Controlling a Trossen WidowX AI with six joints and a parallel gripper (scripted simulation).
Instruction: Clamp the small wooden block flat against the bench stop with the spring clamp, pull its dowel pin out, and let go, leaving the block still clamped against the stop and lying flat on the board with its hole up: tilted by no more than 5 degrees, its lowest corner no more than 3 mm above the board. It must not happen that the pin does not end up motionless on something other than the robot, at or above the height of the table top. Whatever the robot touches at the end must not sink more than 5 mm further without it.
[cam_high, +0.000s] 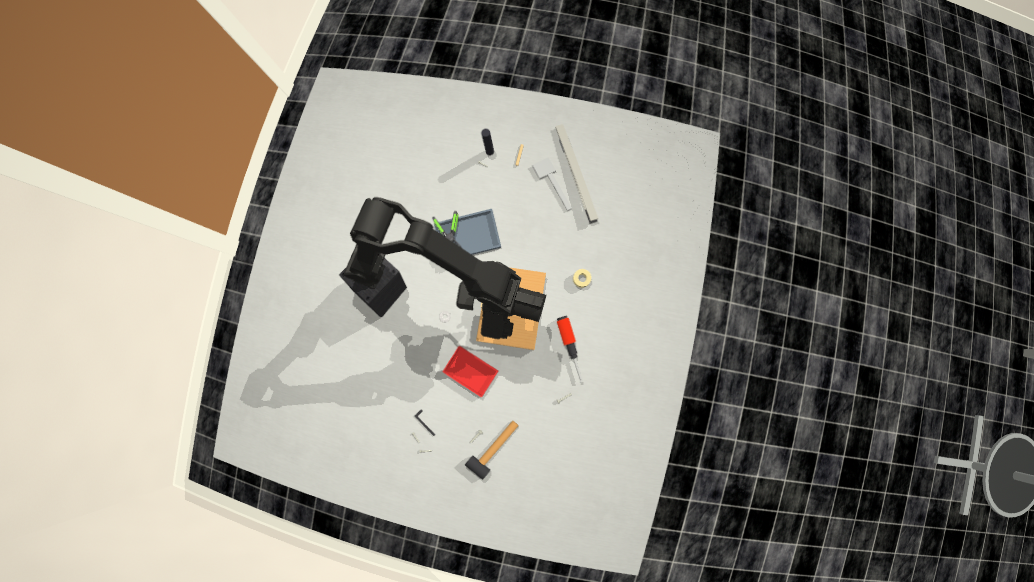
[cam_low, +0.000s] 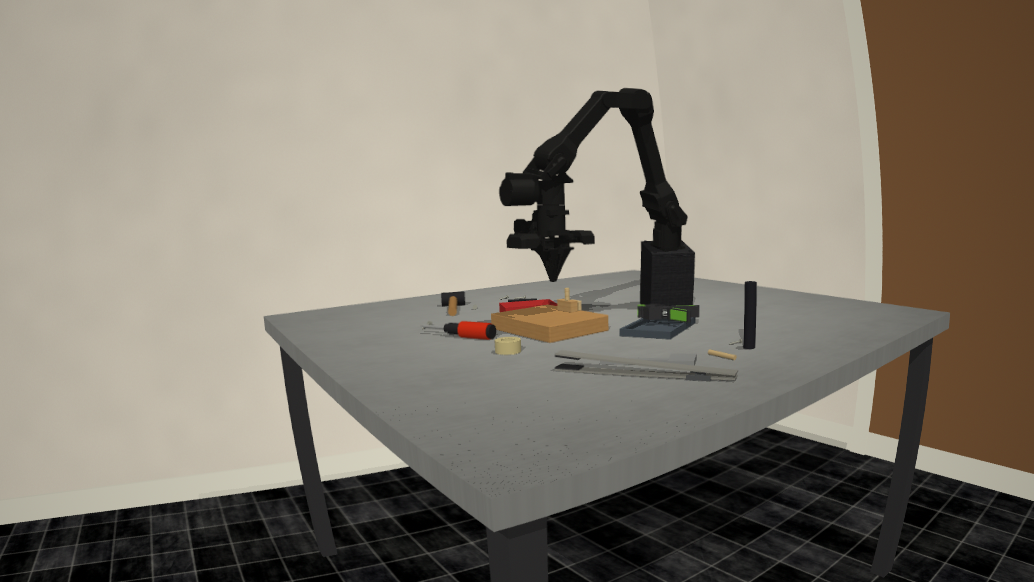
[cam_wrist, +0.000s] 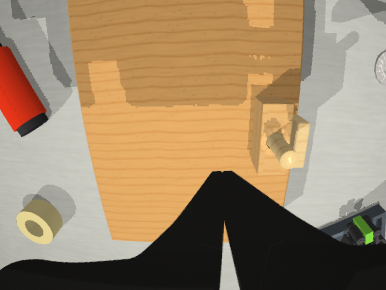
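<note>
Right now the dowel pin is 3 cm behind my hand, 1 cm to the right of it and 8 cm below it. The rest, counted from my hand: small wooden block (3 cm behind, 1 cm to the right, 9 cm below); wooden board (2 cm ahead, 1 cm to the left, 12 cm below); wooden stop (5 cm behind, 1 cm to the right, 9 cm below).
</note>
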